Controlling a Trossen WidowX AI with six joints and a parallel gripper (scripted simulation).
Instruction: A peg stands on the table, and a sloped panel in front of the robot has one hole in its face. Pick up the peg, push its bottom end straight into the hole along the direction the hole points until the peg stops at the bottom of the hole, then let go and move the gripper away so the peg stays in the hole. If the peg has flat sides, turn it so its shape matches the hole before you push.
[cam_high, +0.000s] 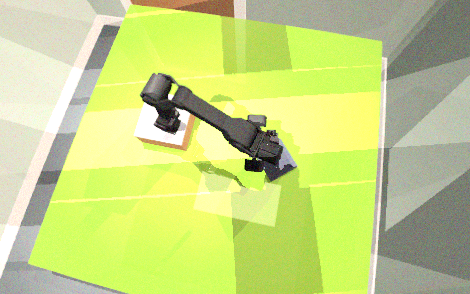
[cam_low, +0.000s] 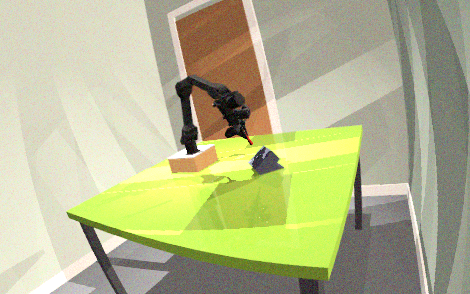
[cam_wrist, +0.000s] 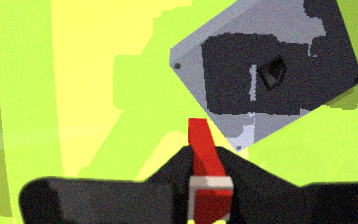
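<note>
My gripper tip is now 70 mm short of the sloped panel, 10 mm to the left of it and 110 mm above it. Also, from my gripper tip: red peg (10 mm to the right, 20 mm above).
</note>
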